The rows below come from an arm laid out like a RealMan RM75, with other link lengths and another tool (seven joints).
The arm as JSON. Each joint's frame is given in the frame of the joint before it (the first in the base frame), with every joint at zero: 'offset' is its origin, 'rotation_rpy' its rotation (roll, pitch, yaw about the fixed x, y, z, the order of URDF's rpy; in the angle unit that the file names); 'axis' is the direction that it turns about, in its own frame. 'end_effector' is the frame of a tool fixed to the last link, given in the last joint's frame.
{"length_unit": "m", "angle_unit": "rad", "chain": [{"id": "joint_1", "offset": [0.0, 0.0, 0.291], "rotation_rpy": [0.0, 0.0, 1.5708], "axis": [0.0, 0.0, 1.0]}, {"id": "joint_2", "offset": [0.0, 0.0, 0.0], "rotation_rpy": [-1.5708, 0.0, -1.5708], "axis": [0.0, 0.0, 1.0]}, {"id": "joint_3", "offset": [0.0, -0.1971, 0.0], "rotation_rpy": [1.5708, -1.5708, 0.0], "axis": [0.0, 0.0, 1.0]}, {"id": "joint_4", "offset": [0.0, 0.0, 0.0], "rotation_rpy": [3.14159, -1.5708, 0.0], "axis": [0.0, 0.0, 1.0]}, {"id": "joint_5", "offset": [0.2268, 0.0, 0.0], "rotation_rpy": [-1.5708, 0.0, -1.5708], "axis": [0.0, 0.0, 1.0]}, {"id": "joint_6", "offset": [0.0, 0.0, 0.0], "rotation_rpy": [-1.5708, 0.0, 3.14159], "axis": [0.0, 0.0, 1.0]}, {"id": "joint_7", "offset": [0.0, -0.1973, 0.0], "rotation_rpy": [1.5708, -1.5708, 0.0], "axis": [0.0, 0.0, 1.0]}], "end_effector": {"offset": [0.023, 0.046, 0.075], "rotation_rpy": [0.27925, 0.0, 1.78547]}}
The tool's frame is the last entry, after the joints.
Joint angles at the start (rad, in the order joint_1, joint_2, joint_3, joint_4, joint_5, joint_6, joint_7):
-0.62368, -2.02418, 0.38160, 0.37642, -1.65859, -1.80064, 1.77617
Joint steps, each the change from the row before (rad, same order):
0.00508, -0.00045, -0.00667, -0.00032, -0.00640, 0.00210, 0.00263
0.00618, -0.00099, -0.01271, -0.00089, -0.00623, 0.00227, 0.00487
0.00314, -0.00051, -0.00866, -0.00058, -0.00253, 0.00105, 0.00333
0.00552, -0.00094, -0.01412, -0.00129, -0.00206, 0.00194, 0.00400
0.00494, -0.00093, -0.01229, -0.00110, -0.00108, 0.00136, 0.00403
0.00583, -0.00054, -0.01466, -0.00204, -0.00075, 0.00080, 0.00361
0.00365, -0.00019, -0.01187, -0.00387, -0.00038, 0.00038, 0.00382
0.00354, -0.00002, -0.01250, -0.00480, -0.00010, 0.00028, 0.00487
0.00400, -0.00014, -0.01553, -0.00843, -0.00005, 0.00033, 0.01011
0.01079, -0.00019, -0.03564, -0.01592, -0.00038, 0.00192, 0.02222
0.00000, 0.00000, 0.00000, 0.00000, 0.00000, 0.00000, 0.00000
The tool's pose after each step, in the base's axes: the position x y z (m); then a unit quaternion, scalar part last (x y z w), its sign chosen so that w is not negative. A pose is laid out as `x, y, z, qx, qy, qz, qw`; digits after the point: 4 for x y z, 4 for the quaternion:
-0.0807, 0.3759, 0.0784, -0.0325, 0.7972, 0.1427, 0.5856
-0.0837, 0.3780, 0.0823, -0.0337, 0.7931, 0.1534, 0.5885
-0.0854, 0.3793, 0.0846, -0.0342, 0.7907, 0.1597, 0.5900
-0.0885, 0.3810, 0.0878, -0.0360, 0.7870, 0.1691, 0.5922
-0.0914, 0.3823, 0.0904, -0.0374, 0.7840, 0.1771, 0.5937
-0.0947, 0.3835, 0.0935, -0.0395, 0.7804, 0.1858, 0.5957
-0.0971, 0.3844, 0.0957, -0.0411, 0.7773, 0.1924, 0.5977
-0.0995, 0.3853, 0.0979, -0.0426, 0.7740, 0.1992, 0.5995
-0.1026, 0.3864, 0.1002, -0.0438, 0.7699, 0.2081, 0.6016
-0.1104, 0.3890, 0.1059, -0.0466, 0.7608, 0.2300, 0.6051
-0.1104, 0.3890, 0.1059, -0.0466, 0.7608, 0.2300, 0.6051

